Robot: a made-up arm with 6 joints. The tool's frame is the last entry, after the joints.
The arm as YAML. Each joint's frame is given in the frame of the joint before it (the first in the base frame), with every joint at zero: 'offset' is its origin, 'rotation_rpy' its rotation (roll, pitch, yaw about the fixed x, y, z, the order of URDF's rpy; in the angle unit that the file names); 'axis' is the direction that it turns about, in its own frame. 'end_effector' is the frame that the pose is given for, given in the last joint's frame.
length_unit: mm
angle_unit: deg
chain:
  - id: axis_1
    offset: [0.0, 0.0, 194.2]
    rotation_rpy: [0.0, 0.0, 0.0]
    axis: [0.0, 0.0, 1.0]
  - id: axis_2
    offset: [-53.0, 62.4, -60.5]
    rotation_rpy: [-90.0, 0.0, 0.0]
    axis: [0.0, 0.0, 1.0]
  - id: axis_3
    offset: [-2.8, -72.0, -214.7]
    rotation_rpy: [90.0, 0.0, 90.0]
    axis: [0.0, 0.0, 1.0]
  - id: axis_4
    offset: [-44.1, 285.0, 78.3]
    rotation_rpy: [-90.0, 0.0, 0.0]
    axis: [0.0, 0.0, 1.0]
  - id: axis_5
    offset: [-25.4, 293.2, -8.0]
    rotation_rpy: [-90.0, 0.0, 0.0]
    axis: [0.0, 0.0, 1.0]
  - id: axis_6
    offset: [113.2, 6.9, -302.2]
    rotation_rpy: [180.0, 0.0, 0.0]
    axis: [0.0, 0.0, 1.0]
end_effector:
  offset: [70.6, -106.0, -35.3]
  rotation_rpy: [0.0, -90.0, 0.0]
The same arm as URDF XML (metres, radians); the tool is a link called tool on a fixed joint. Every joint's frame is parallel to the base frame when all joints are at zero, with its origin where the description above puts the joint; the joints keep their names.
<robot name="arm">
  <joint name="axis_1" type="continuous">
    <parent link="base_link"/>
    <child link="link1"/>
    <origin xyz="0.0000 0.0000 0.1942" rpy="0.0000 0.0000 0.0000"/>
    <axis xyz="0 0 1"/>
  </joint>
  <joint name="axis_2" type="continuous">
    <parent link="link1"/>
    <child link="link2"/>
    <origin xyz="-0.0530 0.0624 -0.0605" rpy="0.0000 0.0000 0.0000"/>
    <axis xyz="0 1 0"/>
  </joint>
  <joint name="axis_3" type="continuous">
    <parent link="link2"/>
    <child link="link3"/>
    <origin xyz="-0.0028 -0.2147 0.0720" rpy="0.0000 0.0000 0.0000"/>
    <axis xyz="1 0 0"/>
  </joint>
  <joint name="axis_4" type="continuous">
    <parent link="link3"/>
    <child link="link4"/>
    <origin xyz="0.0783 0.2850 0.0441" rpy="0.0000 0.0000 0.0000"/>
    <axis xyz="0 1 0"/>
  </joint>
  <joint name="axis_5" type="continuous">
    <parent link="link4"/>
    <child link="link5"/>
    <origin xyz="-0.2932 -0.0080 0.0254" rpy="0.0000 0.0000 0.0000"/>
    <axis xyz="-1 0 0"/>
  </joint>
  <joint name="axis_6" type="continuous">
    <parent link="link5"/>
    <child link="link6"/>
    <origin xyz="0.3022 -0.0069 -0.1132" rpy="0.0000 0.0000 0.0000"/>
    <axis xyz="1 0 0"/>
  </joint>
  <joint name="tool_fixed" type="fixed">
    <parent link="link6"/>
    <child link="tool"/>
    <origin xyz="-0.0353 -0.1060 -0.0706" rpy="0.0000 0.0000 0.0000"/>
  </joint>
  <link name="base_link"/>
  <link name="link1"/>
  <link name="link2"/>
  <link name="link3"/>
  <link name="link4"/>
  <link name="link5"/>
  <link name="link6"/>
  <link name="tool"/>
</robot>

